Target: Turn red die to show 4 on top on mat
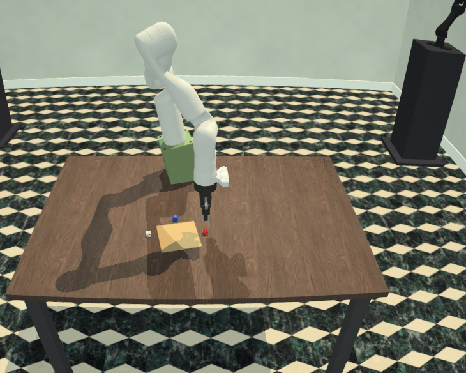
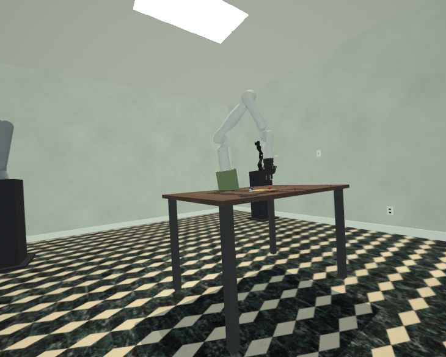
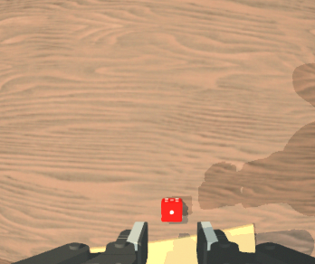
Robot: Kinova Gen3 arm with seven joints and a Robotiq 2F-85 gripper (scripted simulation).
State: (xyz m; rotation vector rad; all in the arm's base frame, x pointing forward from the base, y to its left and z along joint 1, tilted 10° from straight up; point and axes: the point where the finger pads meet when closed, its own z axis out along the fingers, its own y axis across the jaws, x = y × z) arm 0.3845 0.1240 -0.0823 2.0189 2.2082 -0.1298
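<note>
My hand is 8 cm above the red die. Round my hand: mat (2 cm ahead, 10 cm to the right, 9 cm below); then white die (2 cm ahead, 20 cm to the right, 8 cm below); then blue die (8 cm behind, 11 cm to the right, 8 cm below).
</note>
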